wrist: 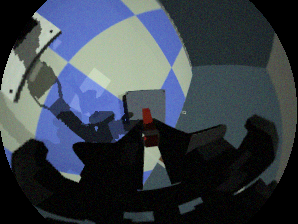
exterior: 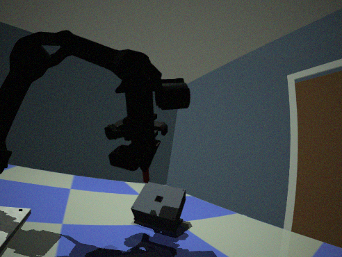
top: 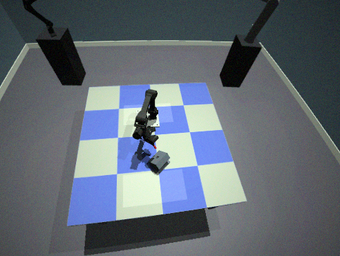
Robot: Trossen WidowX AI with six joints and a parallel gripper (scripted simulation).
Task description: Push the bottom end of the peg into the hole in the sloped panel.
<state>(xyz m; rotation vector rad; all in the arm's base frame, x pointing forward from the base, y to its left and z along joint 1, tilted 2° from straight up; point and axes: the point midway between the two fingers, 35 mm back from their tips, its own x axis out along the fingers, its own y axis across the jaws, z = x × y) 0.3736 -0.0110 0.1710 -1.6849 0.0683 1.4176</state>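
The dark sloped panel block is 80 mm ahead of my gripper tip, 50 mm to the left of it and 100 mm below it. Round my gripper tip: red peg: 10 mm behind, 10 mm to the right, 10 mm above.
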